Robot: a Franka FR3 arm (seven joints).
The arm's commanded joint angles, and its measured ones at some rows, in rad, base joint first. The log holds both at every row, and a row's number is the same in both.
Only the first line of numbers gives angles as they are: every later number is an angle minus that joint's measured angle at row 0.
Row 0, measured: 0.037, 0.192, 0.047, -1.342, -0.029, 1.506, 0.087
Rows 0 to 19, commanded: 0.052, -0.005, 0.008, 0.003, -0.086, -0.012, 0.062; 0.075, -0.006, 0.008, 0.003, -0.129, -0.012, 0.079; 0.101, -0.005, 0.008, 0.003, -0.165, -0.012, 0.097; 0.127, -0.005, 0.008, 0.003, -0.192, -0.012, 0.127; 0.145, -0.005, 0.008, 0.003, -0.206, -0.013, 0.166; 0.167, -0.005, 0.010, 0.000, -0.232, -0.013, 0.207; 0.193, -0.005, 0.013, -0.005, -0.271, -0.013, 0.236; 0.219, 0.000, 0.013, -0.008, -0.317, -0.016, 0.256; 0.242, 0.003, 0.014, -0.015, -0.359, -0.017, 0.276; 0.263, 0.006, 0.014, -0.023, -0.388, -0.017, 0.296; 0.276, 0.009, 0.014, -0.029, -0.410, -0.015, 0.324; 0.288, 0.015, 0.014, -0.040, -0.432, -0.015, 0.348; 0.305, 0.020, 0.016, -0.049, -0.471, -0.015, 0.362; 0.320, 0.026, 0.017, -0.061, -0.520, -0.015, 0.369; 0.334, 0.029, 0.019, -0.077, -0.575, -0.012, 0.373; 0.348, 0.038, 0.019, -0.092, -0.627, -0.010, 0.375; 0.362, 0.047, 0.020, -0.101, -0.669, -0.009, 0.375; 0.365, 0.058, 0.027, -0.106, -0.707, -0.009, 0.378; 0.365, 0.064, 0.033, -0.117, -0.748, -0.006, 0.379; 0.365, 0.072, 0.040, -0.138, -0.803, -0.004, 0.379
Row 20, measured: 0.360, 0.057, 0.023, -0.090, -0.676, -0.011, 0.357
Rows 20 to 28, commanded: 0.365, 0.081, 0.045, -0.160, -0.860, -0.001, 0.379; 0.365, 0.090, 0.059, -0.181, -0.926, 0.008, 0.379; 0.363, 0.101, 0.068, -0.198, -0.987, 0.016, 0.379; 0.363, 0.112, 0.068, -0.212, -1.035, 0.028, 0.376; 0.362, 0.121, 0.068, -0.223, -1.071, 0.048, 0.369; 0.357, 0.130, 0.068, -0.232, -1.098, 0.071, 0.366; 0.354, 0.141, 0.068, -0.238, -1.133, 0.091, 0.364; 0.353, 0.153, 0.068, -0.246, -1.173, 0.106, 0.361; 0.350, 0.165, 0.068, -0.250, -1.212, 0.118, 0.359
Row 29, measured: 0.365, 0.147, 0.062, -0.216, -1.104, 0.067, 0.358
